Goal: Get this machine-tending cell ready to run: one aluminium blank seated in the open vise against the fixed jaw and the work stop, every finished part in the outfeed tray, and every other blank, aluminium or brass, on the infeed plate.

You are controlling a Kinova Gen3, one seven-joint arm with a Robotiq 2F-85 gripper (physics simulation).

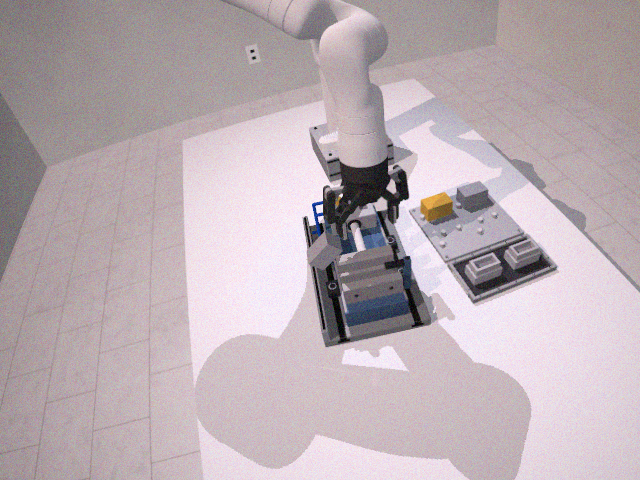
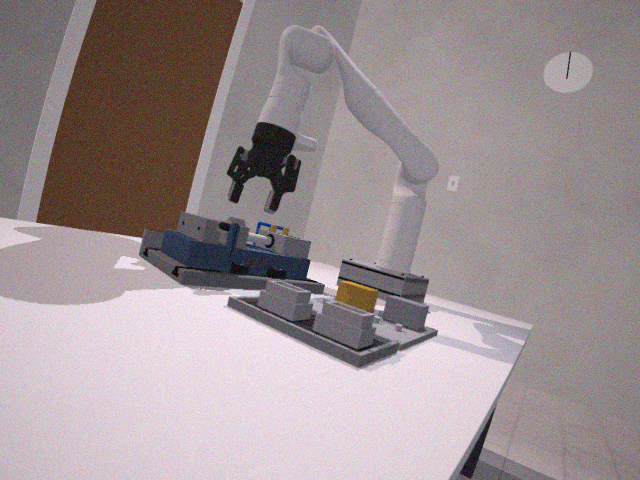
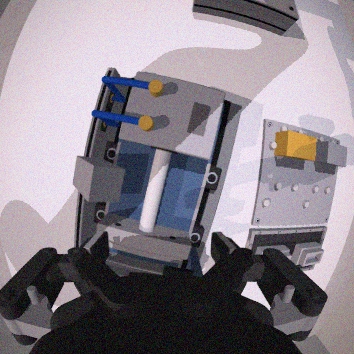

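Where they show: gripper, fingertip midpoint: (image 1: 368, 229) (image 2: 249, 207) (image 3: 159, 243); arm's base, origin of the base link: (image 2: 392, 269).
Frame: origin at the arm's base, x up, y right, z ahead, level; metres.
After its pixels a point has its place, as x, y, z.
My gripper (image 1: 367, 222) {0.063, 0.063, 0.457} (image 2: 252, 204) {0.063, 0.063, 0.457} (image 3: 159, 243) {0.063, 0.063, 0.457} is open and empty above the vise (image 1: 376, 308) {-0.011, 0.086, 0.571} (image 2: 196, 252) {-0.025, 0.029, 0.562} (image 3: 185, 192) {-0.008, 0.042, 0.425}. A grey aluminium blank (image 1: 324, 250) {0.024, 0.145, 0.443} (image 3: 98, 180) {0.032, 0.130, 0.422} sits tilted on the vise's left side, outside the jaws. I cannot make out a blank between the jaws. A brass blank (image 1: 436, 207) {-0.026, -0.111, 0.351} (image 2: 356, 296) {-0.041, -0.130, 0.350} (image 3: 296, 145) {-0.024, -0.108, 0.335} and a grey aluminium blank (image 1: 473, 196) {-0.030, -0.203, 0.342} (image 2: 405, 312) {-0.040, -0.218, 0.340} (image 3: 331, 154) {-0.024, -0.192, 0.328} stand on the infeed plate (image 1: 462, 248) {-0.060, -0.129, 0.451} (image 3: 290, 212) {-0.060, -0.156, 0.441}. Two stepped finished parts (image 1: 483, 269) {-0.029, -0.128, 0.539} (image 2: 344, 325) {-0.043, -0.238, 0.532} sit in the outfeed tray (image 1: 516, 284) {-0.061, -0.187, 0.569} (image 2: 294, 331) {-0.061, -0.203, 0.568}.
Blue hoses with yellow tips (image 1: 316, 218) {0.033, 0.143, 0.362} (image 2: 266, 224) {0.040, 0.116, 0.363} (image 3: 125, 82) {0.041, 0.119, 0.329} rise at the vise's left rear. A blue post (image 1: 406, 272) {0.000, 0.016, 0.521} (image 2: 233, 243) {0.000, 0.007, 0.515} stands on its right side. The robot's grey base block (image 1: 323, 152) {0.001, 0.078, 0.090} (image 2: 382, 281) {-0.027, -0.043, 0.116} (image 3: 245, 15) {-0.047, -0.013, 0.118} is behind the vise.
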